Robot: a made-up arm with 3 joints.
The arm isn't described. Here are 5 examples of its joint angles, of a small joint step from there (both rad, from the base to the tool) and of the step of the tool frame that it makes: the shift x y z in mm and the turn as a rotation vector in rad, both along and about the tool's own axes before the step.
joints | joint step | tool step
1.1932 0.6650 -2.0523 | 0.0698 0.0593 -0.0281 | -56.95 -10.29 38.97 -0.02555 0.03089 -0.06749
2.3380 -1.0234 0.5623 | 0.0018 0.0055 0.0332 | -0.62 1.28 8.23 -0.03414 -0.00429 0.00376
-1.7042 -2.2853 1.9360 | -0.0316 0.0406 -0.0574 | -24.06 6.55 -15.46 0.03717 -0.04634 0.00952
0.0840 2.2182 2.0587 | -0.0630 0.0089 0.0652 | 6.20 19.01 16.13 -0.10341 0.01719 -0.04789
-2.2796 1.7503 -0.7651 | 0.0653 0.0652 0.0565 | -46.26 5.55 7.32 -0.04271 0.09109 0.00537
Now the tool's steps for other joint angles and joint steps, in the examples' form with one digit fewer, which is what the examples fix.
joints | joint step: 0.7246 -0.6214 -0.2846 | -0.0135 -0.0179 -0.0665
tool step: -1.5 3.7 -16.3 0.0774 0.0020 -0.0195
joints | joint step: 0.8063 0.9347 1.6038 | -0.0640 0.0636 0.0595
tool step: -19.8 -19.4 20.5 -0.0231 -0.0601 -0.0566
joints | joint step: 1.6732 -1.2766 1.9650 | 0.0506 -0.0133 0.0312
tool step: 16.4 11.9 9.1 -0.0455 0.0315 -0.0392
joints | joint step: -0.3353 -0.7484 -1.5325 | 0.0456 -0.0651 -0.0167
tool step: 42.9 -14.5 19.7 -0.0157 -0.0660 0.0301
